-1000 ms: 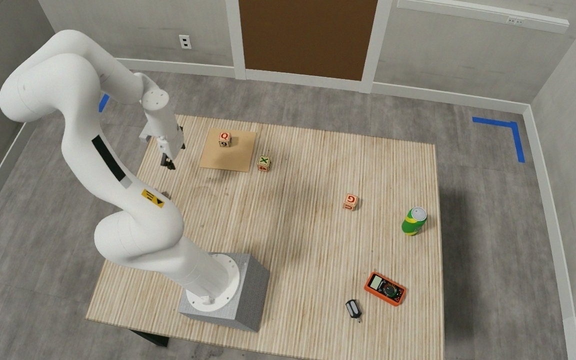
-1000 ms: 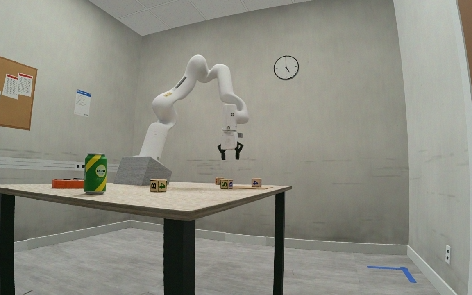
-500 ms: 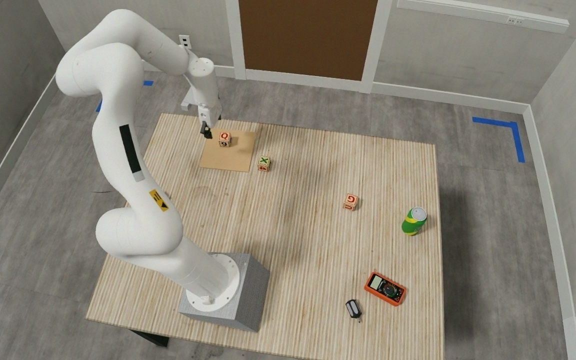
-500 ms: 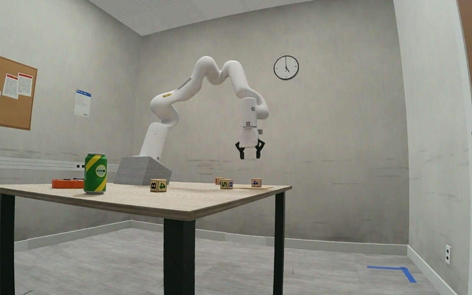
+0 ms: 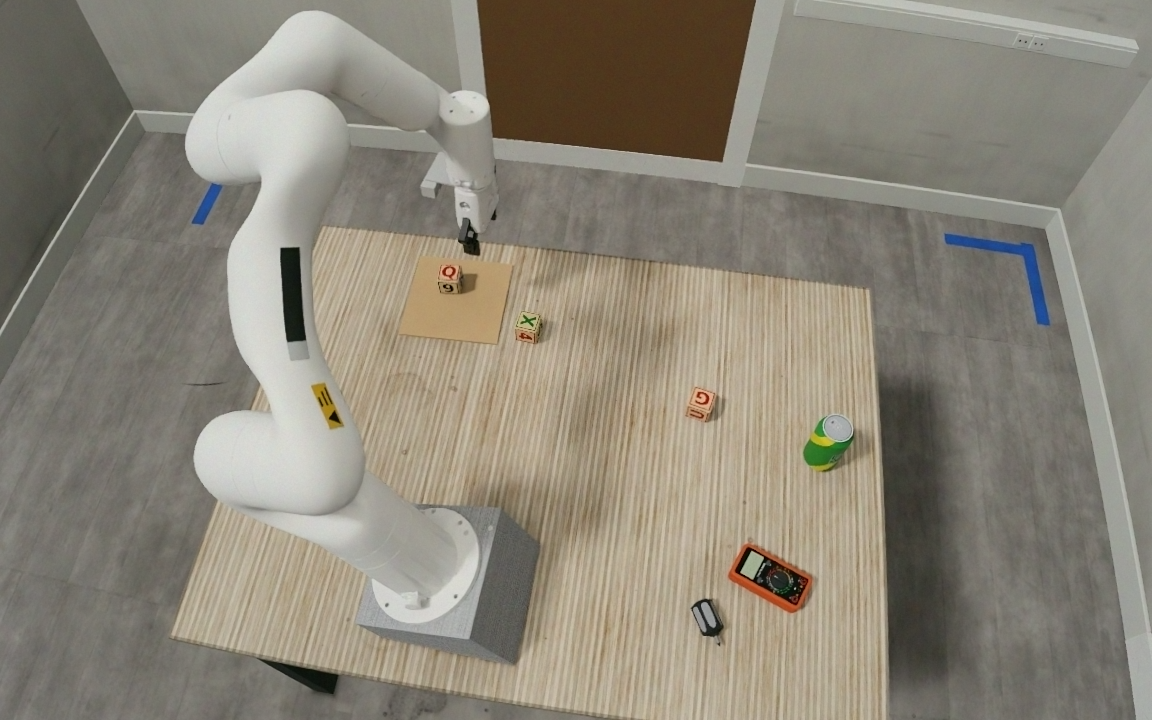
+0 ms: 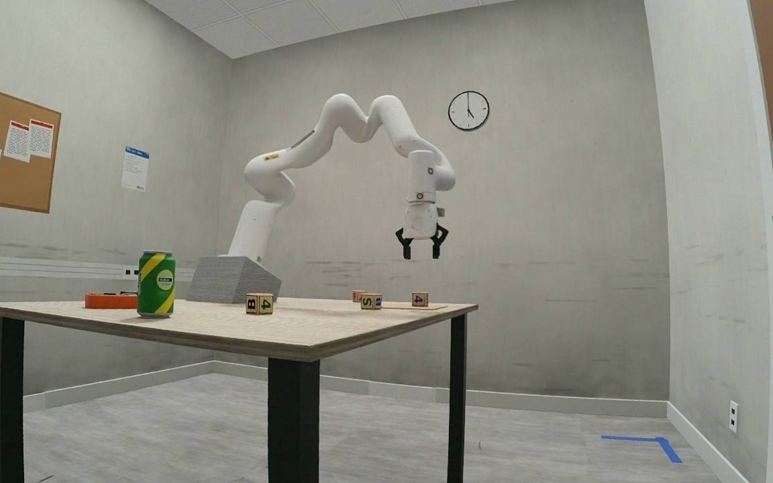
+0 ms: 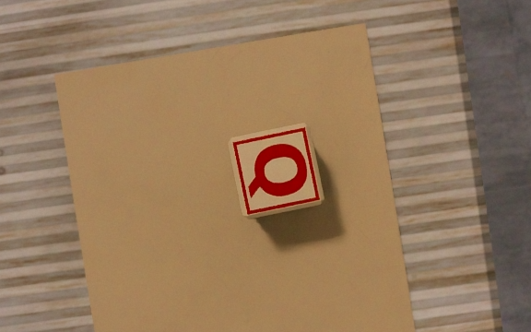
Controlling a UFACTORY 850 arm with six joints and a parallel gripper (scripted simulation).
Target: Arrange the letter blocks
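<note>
My hand is 300 mm past the G block, 410 mm to the left of it and 140 mm above it. Also, from my hand: tan mat: 40 mm behind, 60 mm to the left, 160 mm below; Q block: 10 mm behind, 70 mm to the left, 130 mm below; X block: 130 mm behind, 90 mm to the right, 140 mm below.
</note>
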